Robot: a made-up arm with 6 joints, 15 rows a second.
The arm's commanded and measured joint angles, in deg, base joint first. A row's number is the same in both.
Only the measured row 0 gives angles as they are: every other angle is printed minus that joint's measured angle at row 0.
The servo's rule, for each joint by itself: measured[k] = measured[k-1] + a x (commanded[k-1-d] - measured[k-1]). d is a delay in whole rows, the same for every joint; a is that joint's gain. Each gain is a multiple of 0.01, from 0.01 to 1. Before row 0 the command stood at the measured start. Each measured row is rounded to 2 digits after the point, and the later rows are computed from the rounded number. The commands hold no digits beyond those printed.
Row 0, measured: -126.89, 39.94, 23.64, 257.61, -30.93, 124.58
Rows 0 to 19, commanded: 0.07, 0.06, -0.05, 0.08, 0.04, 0.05; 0.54, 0.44, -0.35, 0.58, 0.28, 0.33; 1.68, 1.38, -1.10, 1.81, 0.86, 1.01; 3.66, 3.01, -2.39, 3.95, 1.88, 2.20; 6.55, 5.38, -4.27, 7.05, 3.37, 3.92; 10.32, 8.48, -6.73, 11.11, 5.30, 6.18; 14.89, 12.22, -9.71, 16.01, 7.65, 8.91; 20.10, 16.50, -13.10, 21.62, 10.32, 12.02; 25.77, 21.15, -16.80, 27.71, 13.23, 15.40; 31.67, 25.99, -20.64, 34.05, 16.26, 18.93; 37.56, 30.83, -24.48, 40.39, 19.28, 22.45; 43.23, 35.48, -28.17, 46.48, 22.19, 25.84; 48.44, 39.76, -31.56, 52.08, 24.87, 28.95; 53.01, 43.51, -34.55, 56.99, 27.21, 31.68; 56.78, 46.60, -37.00, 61.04, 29.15, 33.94; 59.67, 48.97, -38.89, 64.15, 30.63, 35.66; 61.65, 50.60, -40.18, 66.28, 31.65, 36.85; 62.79, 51.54, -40.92, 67.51, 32.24, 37.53; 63.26, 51.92, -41.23, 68.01, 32.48, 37.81; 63.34, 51.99, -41.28, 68.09, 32.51, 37.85
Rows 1 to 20, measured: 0.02, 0.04, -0.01, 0.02, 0.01, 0.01; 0.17, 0.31, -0.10, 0.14, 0.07, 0.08; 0.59, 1.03, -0.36, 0.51, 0.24, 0.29; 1.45, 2.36, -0.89, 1.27, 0.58, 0.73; 2.88, 4.38, -1.77, 2.54, 1.17, 1.46; 4.96, 7.13, -3.06, 4.43, 2.04, 2.55; 7.74, 10.54, -4.79, 6.98, 3.22, 4.01; 11.20, 14.53, -6.95, 10.20, 4.71, 5.85; 15.28, 18.97, -9.51, 14.05, 6.50, 8.05; 19.87, 23.67, -12.40, 18.45, 8.55, 10.55; 24.82, 28.47, -15.54, 23.28, 10.80, 13.29; 29.97, 33.17, -18.82, 28.38, 13.19, 16.18; 35.14, 37.59, -22.13, 33.59, 15.64, 19.12; 40.14, 41.56, -25.36, 38.74, 18.07, 22.01; 44.80, 44.94, -28.39, 43.65, 20.40, 24.75; 48.96, 47.64, -31.12, 48.16, 22.55, 27.26; 52.51, 49.62, -33.48, 52.15, 24.46, 29.47; 55.39, 50.91, -35.41, 55.53, 26.09, 31.32; 57.59, 51.59, -36.92, 58.28, 27.43, 32.81; 59.20, 51.86, -38.05, 60.44, 28.50, 33.97
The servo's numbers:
d 0
a 0.28 0.67 0.26 0.22 0.21 0.23

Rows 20 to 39, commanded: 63.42, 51.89, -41.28, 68.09, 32.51, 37.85; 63.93, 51.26, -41.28, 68.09, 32.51, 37.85; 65.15, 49.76, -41.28, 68.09, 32.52, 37.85; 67.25, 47.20, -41.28, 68.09, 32.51, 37.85; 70.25, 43.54, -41.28, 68.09, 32.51, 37.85; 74.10, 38.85, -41.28, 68.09, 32.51, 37.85; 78.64, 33.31, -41.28, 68.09, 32.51, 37.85; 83.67, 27.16, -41.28, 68.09, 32.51, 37.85; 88.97, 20.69, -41.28, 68.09, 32.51, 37.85; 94.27, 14.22, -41.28, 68.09, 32.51, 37.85; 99.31, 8.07, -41.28, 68.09, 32.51, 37.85; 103.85, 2.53, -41.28, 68.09, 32.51, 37.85; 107.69, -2.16, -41.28, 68.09, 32.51, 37.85; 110.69, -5.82, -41.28, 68.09, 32.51, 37.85; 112.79, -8.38, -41.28, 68.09, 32.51, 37.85; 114.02, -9.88, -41.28, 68.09, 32.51, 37.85; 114.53, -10.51, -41.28, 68.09, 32.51, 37.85; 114.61, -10.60, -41.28, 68.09, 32.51, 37.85; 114.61, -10.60, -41.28, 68.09, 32.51, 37.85; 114.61, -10.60, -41.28, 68.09, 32.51, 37.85
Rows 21 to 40, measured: 60.38, 51.88, -38.89, 62.12, 29.34, 34.86; 61.37, 51.46, -39.51, 63.43, 30.01, 35.55; 62.43, 50.32, -39.97, 64.46, 30.54, 36.08; 63.78, 48.23, -40.31, 65.26, 30.95, 36.49; 65.59, 45.09, -40.56, 65.88, 31.28, 36.80; 67.97, 40.91, -40.75, 66.37, 31.54, 37.04; 70.96, 35.82, -40.89, 66.75, 31.74, 37.23; 74.52, 30.02, -40.99, 67.04, 31.90, 37.37; 78.57, 23.77, -41.07, 67.27, 32.03, 37.48; 82.97, 17.37, -41.12, 67.45, 32.13, 37.57; 87.55, 11.14, -41.16, 67.59, 32.21, 37.63; 92.11, 5.37, -41.19, 67.70, 32.27, 37.68; 96.47, 0.32, -41.21, 67.79, 32.32, 37.72; 100.45, -3.79, -41.23, 67.86, 32.36, 37.75; 103.91, -6.87, -41.24, 67.91, 32.39, 37.77; 106.74, -8.89, -41.25, 67.95, 32.42, 37.79; 108.92, -9.98, -41.26, 67.98, 32.44, 37.80; 110.51, -10.40, -41.27, 68.00, 32.45, 37.81; 111.66, -10.53, -41.27, 68.02, 32.46, 37.82; 112.49, -10.58, -41.27, 68.04, 32.47, 37.83
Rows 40 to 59, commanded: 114.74, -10.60, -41.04, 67.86, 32.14, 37.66; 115.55, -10.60, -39.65, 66.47, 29.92, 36.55; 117.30, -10.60, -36.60, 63.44, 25.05, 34.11; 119.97, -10.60, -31.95, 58.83, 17.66, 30.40; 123.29, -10.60, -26.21, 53.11, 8.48, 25.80; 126.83, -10.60, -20.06, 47.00, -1.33, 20.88; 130.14, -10.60, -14.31, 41.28, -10.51, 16.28; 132.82, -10.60, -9.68, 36.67, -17.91, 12.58; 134.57, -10.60, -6.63, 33.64, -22.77, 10.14; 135.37, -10.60, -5.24, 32.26, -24.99, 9.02; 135.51, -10.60, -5.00, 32.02, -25.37, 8.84; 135.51, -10.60, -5.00, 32.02, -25.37, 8.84; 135.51, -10.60, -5.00, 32.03, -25.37, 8.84; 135.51, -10.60, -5.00, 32.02, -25.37, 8.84; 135.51, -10.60, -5.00, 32.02, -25.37, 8.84; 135.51, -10.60, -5.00, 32.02, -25.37, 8.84; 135.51, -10.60, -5.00, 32.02, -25.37, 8.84; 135.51, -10.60, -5.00, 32.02, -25.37, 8.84; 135.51, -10.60, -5.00, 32.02, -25.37, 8.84; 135.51, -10.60, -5.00, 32.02, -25.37, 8.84
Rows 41 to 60, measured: 113.12, -10.59, -41.21, 68.00, 32.40, 37.79; 113.80, -10.60, -40.80, 67.66, 31.88, 37.50; 114.78, -10.60, -39.71, 66.73, 30.45, 36.72; 116.23, -10.60, -37.69, 64.99, 27.76, 35.27; 118.21, -10.60, -34.71, 62.38, 23.71, 33.09; 120.62, -10.60, -30.90, 59.00, 18.45, 30.28; 123.29, -10.60, -26.59, 55.10, 12.37, 27.06; 125.96, -10.60, -22.19, 51.05, 6.01, 23.73; 128.37, -10.60, -18.14, 47.22, -0.03, 20.60; 130.33, -10.60, -14.79, 43.93, -5.27, 17.94; 131.78, -10.60, -12.24, 41.31, -9.49, 15.85; 132.82, -10.60, -10.36, 39.27, -12.82, 14.24; 133.57, -10.60, -8.97, 37.68, -15.46, 13.00; 134.11, -10.60, -7.94, 36.43, -17.54, 12.04; 134.50, -10.60, -7.18, 35.46, -19.18, 11.30; 134.78, -10.60, -6.61, 34.70, -20.48, 10.73; 134.98, -10.60, -6.19, 34.11, -21.51, 10.30; 135.13, -10.60, -5.88, 33.65, -22.32, 9.96; 135.24, -10.60, -5.65, 33.29, -22.96, 9.70; 135.32, -10.60, -5.48, 33.01, -23.47, 9.50
